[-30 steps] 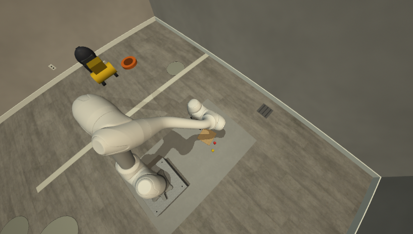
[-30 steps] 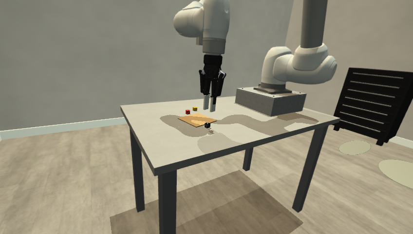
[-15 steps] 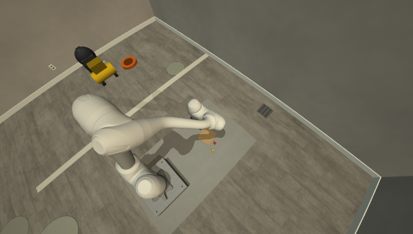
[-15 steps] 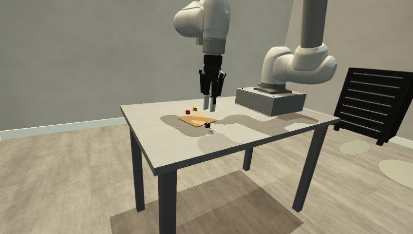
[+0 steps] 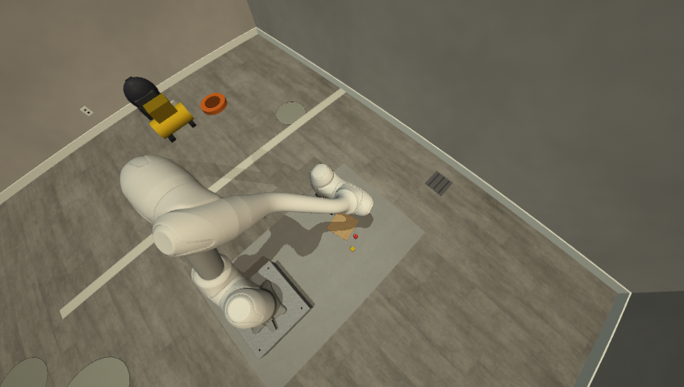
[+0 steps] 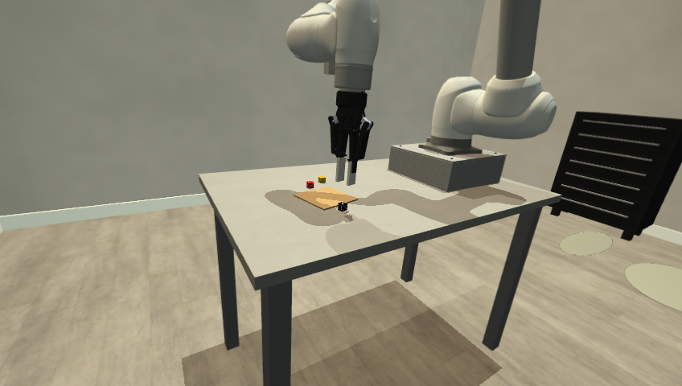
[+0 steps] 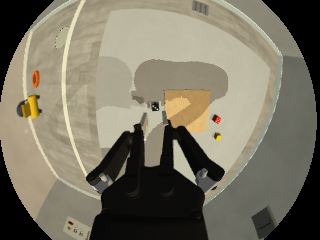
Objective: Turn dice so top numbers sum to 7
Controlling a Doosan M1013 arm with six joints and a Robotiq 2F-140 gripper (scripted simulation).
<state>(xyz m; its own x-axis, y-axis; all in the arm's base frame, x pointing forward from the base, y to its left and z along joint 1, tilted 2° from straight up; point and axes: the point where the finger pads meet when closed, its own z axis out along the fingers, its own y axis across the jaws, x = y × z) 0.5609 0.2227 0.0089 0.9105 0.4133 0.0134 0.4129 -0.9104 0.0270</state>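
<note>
Right now my hand is 10 cm above the small white die. Also, from my hand: tan mat 1 cm ahead, 10 cm to the right, 11 cm below; yellow die 3 cm behind, 25 cm to the right, 10 cm below; red die 3 cm ahead, 20 cm to the right, 10 cm below.
</note>
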